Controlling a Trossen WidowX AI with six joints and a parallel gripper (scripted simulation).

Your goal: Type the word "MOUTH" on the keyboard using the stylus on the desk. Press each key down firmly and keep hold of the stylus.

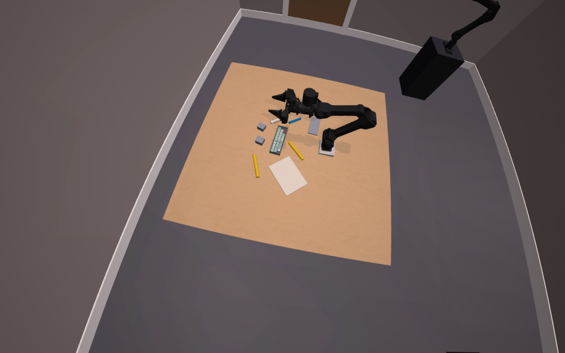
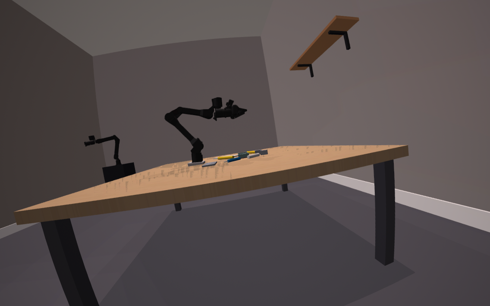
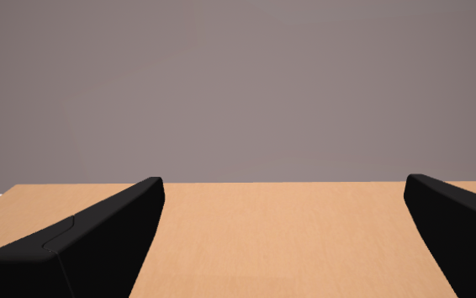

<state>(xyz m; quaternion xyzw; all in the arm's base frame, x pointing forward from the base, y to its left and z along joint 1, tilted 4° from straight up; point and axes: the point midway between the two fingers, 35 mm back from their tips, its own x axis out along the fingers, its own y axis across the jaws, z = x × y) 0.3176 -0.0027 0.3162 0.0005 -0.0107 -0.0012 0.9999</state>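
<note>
The blue stylus is 170 mm behind my gripper tip, 180 mm to the right of it and 300 mm below it. Round my gripper tip: white cylinder 20 mm behind, 140 mm to the right, 300 mm below; then grey block 60 mm ahead, 50 mm to the left, 290 mm below; then yellow pencil 180 mm behind, 70 mm to the left, 300 mm below.
</note>
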